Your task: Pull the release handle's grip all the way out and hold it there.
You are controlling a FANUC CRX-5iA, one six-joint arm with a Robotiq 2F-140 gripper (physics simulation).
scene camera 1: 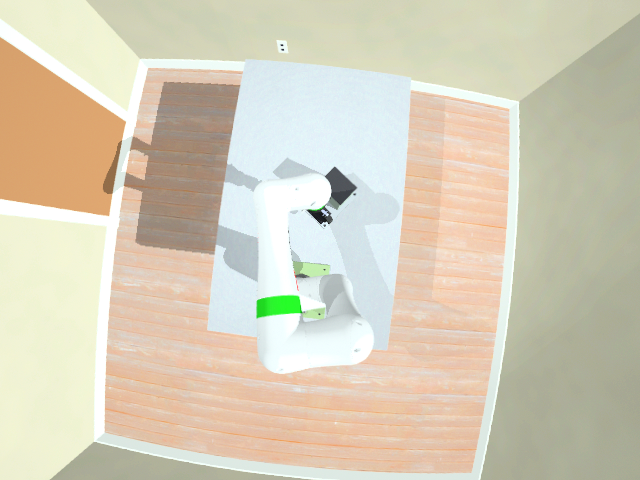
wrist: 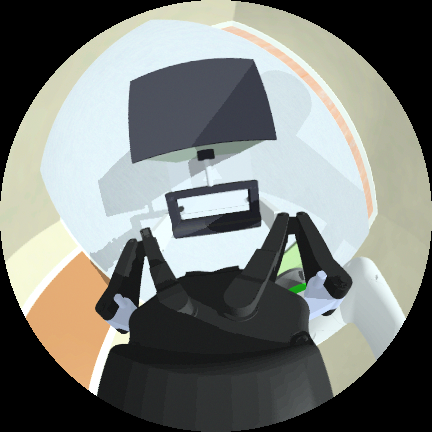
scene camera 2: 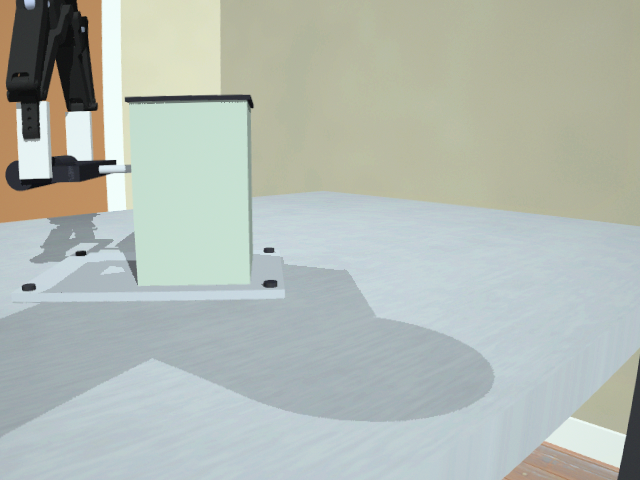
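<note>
The release handle's housing [scene camera 1: 340, 187] [scene camera 2: 191, 196] [wrist: 200, 110] is a pale green upright box with a dark lid. A light rod [scene camera 2: 113, 168] [wrist: 209, 172] shows between the housing and the grip. The grip [scene camera 2: 66, 173] [wrist: 217, 229] is a dark rectangular frame, level, standing apart from the housing's side. My gripper [scene camera 2: 57, 166] [wrist: 214, 212] points down over the grip, its white finger pads at the grip's two ends. It is shut on the grip, with its fingers wide apart. In scene camera 1 the arm hides much of the gripper, and the grip cannot be made out.
The housing stands on a pale base plate [scene camera 2: 206, 293] with dark bolts, on the light grey table [scene camera 1: 320, 113] [scene camera 2: 439, 258]. The white arm [scene camera 1: 276, 248] reaches over the table. Light green plates [scene camera 1: 314, 269] lie near the arm's base. Walls surround the wooden floor [scene camera 1: 258, 408].
</note>
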